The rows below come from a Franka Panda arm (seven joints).
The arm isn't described. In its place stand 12 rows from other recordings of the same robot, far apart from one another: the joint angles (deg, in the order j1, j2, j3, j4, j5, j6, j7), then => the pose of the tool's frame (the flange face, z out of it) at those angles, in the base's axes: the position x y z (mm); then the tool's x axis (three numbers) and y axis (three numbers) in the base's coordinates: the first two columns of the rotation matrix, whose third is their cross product.
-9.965, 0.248, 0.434, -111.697, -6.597, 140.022, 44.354 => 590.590, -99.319, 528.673, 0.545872, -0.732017, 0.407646, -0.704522, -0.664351, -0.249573
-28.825, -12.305, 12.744, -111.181, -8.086, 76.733, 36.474 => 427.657, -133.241, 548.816, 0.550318, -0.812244, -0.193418, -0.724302, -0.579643, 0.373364
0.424, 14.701, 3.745, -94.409, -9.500, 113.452, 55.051 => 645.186, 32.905, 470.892, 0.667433, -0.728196, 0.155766, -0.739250, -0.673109, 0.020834
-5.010, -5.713, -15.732, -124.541, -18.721, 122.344, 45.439 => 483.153, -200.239, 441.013, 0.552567, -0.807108, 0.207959, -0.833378, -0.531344, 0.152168
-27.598, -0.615, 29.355, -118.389, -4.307, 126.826, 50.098 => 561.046, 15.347, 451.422, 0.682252, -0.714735, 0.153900, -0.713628, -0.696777, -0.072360
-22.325, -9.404, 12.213, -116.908, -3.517, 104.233, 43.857 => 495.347, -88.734, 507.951, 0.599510, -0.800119, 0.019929, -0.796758, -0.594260, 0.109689
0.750, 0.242, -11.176, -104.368, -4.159, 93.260, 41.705 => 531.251, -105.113, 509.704, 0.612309, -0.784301, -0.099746, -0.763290, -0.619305, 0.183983
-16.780, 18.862, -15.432, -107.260, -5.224, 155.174, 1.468 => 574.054, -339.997, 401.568, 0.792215, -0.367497, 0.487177, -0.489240, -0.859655, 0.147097
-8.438, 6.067, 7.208, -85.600, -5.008, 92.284, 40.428 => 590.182, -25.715, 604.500, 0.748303, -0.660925, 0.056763, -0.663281, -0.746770, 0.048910
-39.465, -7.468, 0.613, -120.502, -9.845, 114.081, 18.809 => 395.853, -332.232, 478.188, 0.594258, -0.801792, 0.063138, -0.800238, -0.581596, 0.146170
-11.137, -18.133, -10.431, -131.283, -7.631, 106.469, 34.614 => 405.572, -175.230, 465.043, 0.599358, -0.798049, -0.062360, -0.788895, -0.602094, 0.122995
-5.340, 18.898, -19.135, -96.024, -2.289, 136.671, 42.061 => 631.357, -260.035, 462.431, 0.393913, -0.837876, 0.377883, -0.867240, -0.475009, -0.149203
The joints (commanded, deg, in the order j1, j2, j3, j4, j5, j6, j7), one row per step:
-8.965, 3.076, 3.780, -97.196, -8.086, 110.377, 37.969
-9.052, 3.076, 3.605, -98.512, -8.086, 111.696, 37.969
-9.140, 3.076, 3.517, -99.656, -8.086, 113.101, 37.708
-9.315, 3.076, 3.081, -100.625, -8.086, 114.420, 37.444
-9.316, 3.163, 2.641, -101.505, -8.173, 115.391, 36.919
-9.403, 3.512, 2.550, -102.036, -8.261, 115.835, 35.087
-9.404, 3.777, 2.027, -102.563, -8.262, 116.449, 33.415
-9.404, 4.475, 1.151, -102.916, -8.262, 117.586, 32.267
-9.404, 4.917, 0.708, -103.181, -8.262, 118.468, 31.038
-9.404, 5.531, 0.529, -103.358, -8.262, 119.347, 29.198
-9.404, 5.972, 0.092, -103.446, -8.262, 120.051, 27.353
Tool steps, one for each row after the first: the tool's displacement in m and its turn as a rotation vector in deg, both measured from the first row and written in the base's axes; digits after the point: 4 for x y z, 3 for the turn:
-0.0001, -0.0023, -0.0090, 0.027, 0.008, -0.080
0.0002, -0.0037, -0.0164, -0.004, -0.205, 0.192
-0.0001, -0.0095, -0.0225, -0.066, -0.503, 0.018
-0.0004, -0.0138, -0.0293, -0.225, -0.412, 0.244
0.0003, -0.0158, -0.0367, -0.532, 0.299, 1.939
0.0003, -0.0210, -0.0429, -0.776, 0.729, 3.133
0.0023, -0.0300, -0.0513, -0.966, 0.830, 3.534
0.0038, -0.0346, -0.0566, -1.184, 0.849, 4.410
0.0063, -0.0366, -0.0631, -1.470, 1.038, 6.145
0.0077, -0.0411, -0.0672, -1.814, 1.154, 7.602

